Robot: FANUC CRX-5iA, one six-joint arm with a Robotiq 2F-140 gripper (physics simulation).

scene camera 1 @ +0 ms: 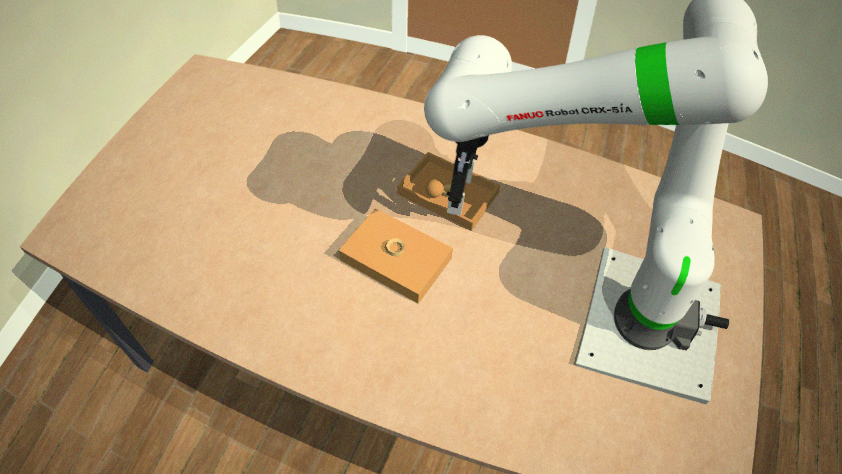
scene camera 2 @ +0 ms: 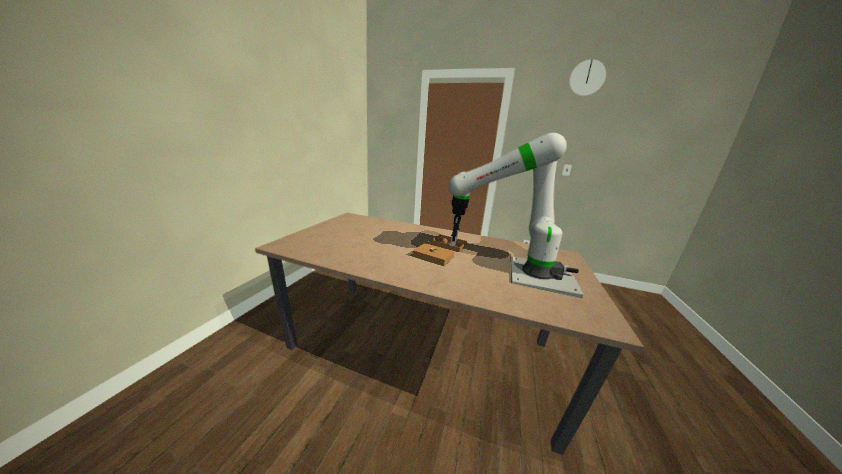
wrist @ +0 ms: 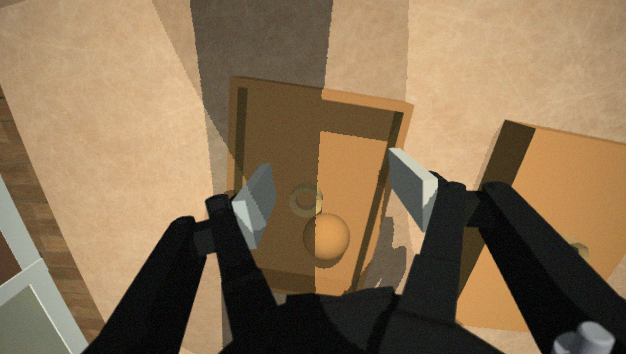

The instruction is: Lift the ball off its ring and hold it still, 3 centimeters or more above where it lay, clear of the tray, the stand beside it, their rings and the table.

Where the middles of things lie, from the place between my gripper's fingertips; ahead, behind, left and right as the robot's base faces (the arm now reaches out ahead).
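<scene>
There is a shallow tray (scene camera 1: 479,194), and my gripper is 2 cm to the left of it, 3 cm short of it and 1 cm above it. The brown ball (wrist: 326,237) is 1 cm to the right of my gripper and 6 cm ahead of it. Then there is the flat stand (scene camera 1: 404,259), which I find 9 cm ahead of my gripper and 18 cm to the left of it; going by their middles, the stand is the farthest from my gripper of the things named here.
</scene>
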